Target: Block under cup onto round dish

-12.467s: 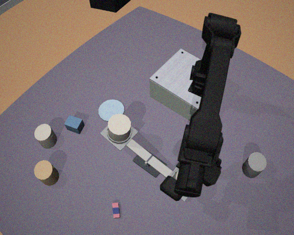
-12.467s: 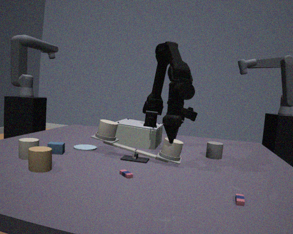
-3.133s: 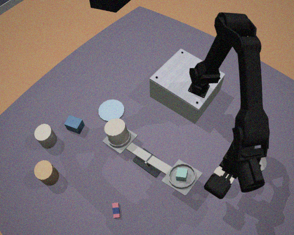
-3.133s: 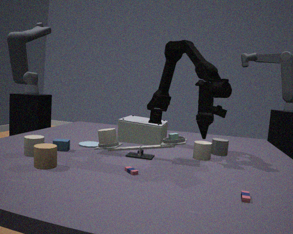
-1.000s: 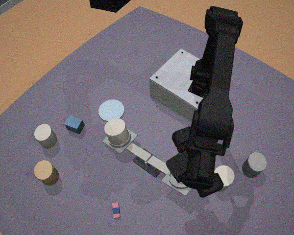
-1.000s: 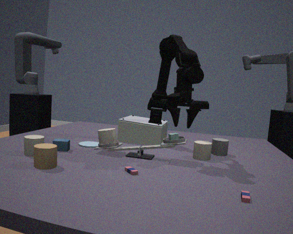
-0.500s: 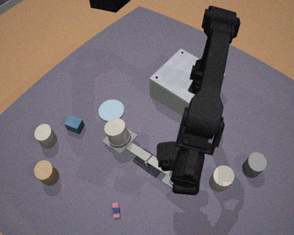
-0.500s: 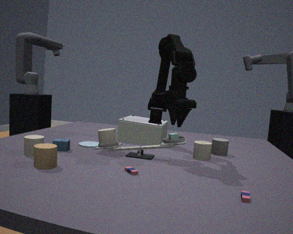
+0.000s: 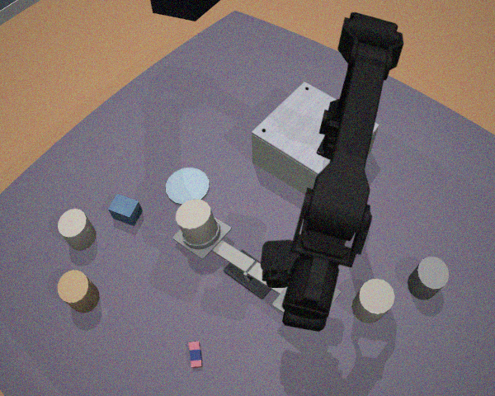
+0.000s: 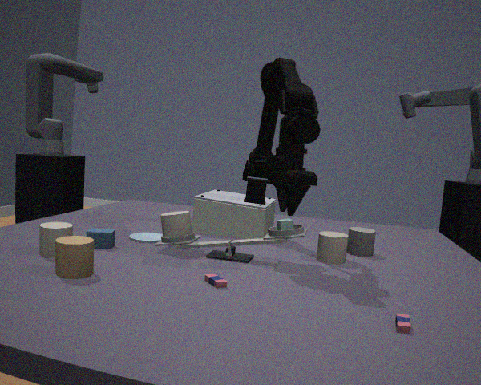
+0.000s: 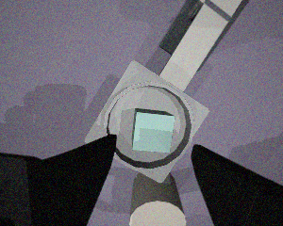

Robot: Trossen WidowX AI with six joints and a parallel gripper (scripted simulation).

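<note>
Now: the pale-green block 3 cm below my gripper tip. Round my gripper tip: pale blue round dish 14 cm behind, 35 cm to the right, 11 cm below; then grey cylinder 17 cm behind, 21 cm to the left, 8 cm below; then tan cylinder 18 cm ahead, 39 cm to the right, 8 cm below.
</note>
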